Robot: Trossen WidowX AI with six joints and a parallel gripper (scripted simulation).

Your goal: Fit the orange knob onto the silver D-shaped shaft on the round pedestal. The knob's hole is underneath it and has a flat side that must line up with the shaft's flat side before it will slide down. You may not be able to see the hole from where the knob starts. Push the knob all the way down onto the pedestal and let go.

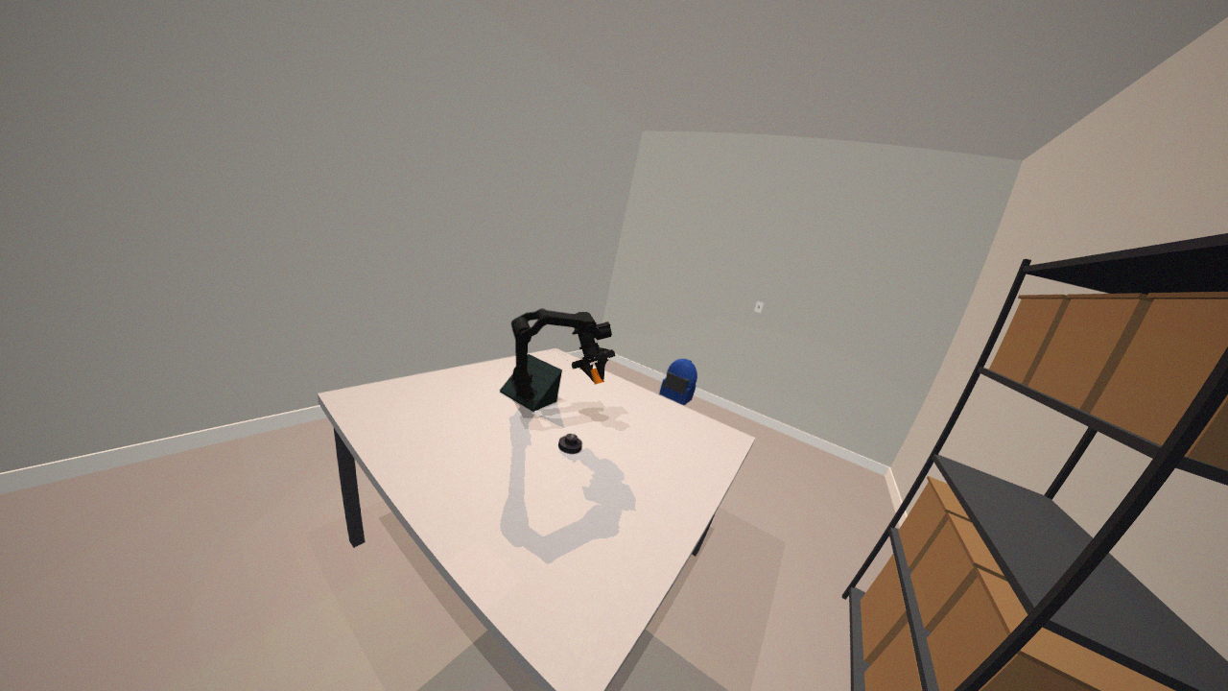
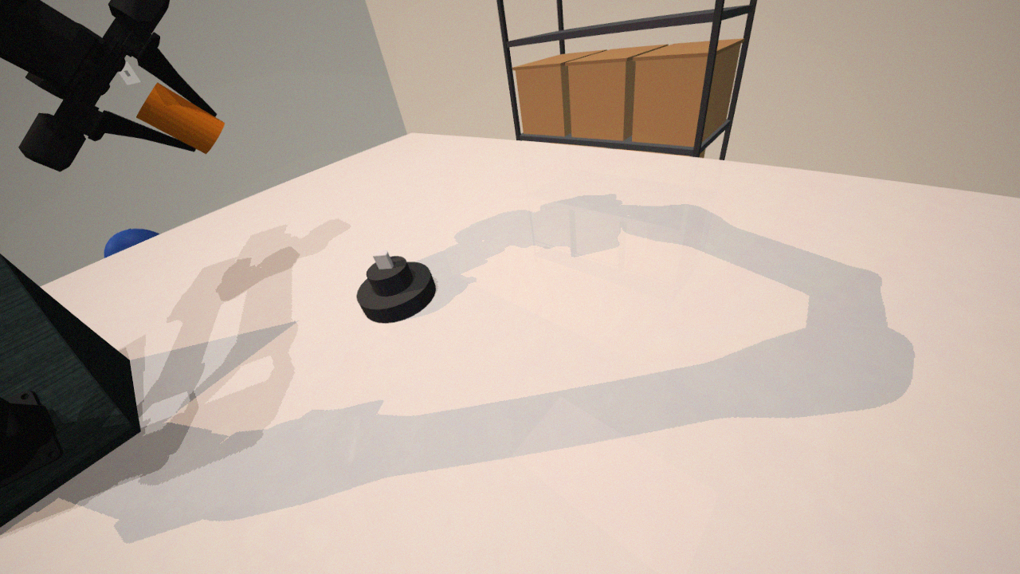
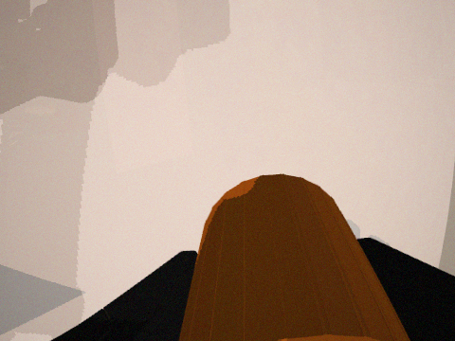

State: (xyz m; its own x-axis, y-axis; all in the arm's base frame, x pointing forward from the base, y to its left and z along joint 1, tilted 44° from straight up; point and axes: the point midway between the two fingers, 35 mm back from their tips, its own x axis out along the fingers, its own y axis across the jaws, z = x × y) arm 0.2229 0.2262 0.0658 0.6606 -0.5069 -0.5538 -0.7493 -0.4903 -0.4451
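Now: gripper tip 2 cm past the orange knob and 3 cm below it. Round my gripper tip: round black pedestal (7 cm ahead, 18 cm to the right, 16 cm below).
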